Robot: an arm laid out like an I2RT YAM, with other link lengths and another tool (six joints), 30 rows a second.
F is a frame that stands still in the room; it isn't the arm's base.
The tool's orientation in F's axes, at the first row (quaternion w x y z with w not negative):
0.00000 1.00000 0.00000 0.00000
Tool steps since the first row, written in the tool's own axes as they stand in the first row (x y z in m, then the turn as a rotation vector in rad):
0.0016 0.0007 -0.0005 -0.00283 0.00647 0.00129
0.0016 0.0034 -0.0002 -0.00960 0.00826 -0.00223
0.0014 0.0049 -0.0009 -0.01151 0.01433 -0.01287
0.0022 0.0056 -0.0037 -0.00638 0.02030 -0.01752
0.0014 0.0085 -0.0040 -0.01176 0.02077 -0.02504
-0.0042 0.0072 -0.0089 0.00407 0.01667 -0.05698
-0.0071 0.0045 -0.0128 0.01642 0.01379 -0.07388
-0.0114 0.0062 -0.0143 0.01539 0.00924 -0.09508
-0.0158 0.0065 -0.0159 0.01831 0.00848 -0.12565
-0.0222 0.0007 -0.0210 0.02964 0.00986 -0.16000
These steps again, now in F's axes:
0.0016 -0.0007 0.0005 -0.00283 -0.00647 -0.00129
0.0016 -0.0034 0.0002 -0.00960 -0.00826 0.00223
0.0014 -0.0049 0.0009 -0.01151 -0.01433 0.01287
0.0022 -0.0056 0.0037 -0.00638 -0.02030 0.01752
0.0014 -0.0085 0.0040 -0.01176 -0.02077 0.02504
-0.0042 -0.0072 0.0089 0.00407 -0.01667 0.05698
-0.0071 -0.0045 0.0128 0.01642 -0.01379 0.07388
-0.0114 -0.0062 0.0143 0.01539 -0.00924 0.09508
-0.0158 -0.0065 0.0159 0.01831 -0.00848 0.12565
-0.0222 -0.0007 0.0210 0.02964 -0.00986 0.16000

